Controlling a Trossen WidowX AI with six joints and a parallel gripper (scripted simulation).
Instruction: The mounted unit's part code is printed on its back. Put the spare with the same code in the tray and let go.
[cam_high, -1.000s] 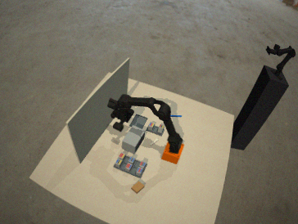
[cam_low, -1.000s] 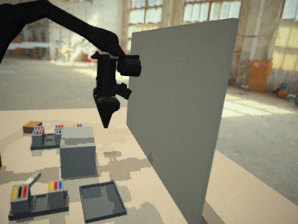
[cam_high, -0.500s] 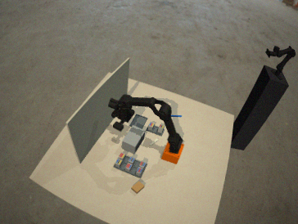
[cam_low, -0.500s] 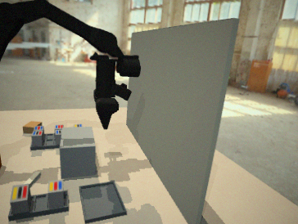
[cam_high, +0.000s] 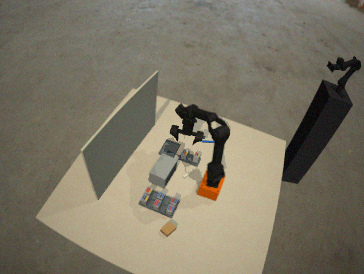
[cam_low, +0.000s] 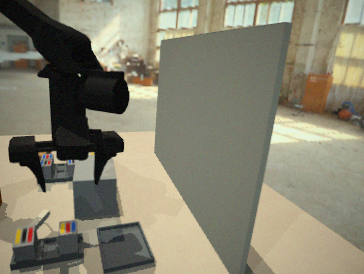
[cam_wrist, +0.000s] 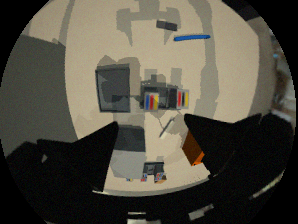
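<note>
My gripper tip is now 140 mm above the dark tray, 90 mm short of it and 40 mm to the left of it. The rest, counted from my gripper tip: grey mounted unit: 180 mm to the left, 90 mm below, 90 mm ahead; then tall grey panel: 330 mm ahead, 110 mm to the left, 90 mm above; then blue marker pen: 180 mm to the right, 170 mm behind, 130 mm below.
</note>
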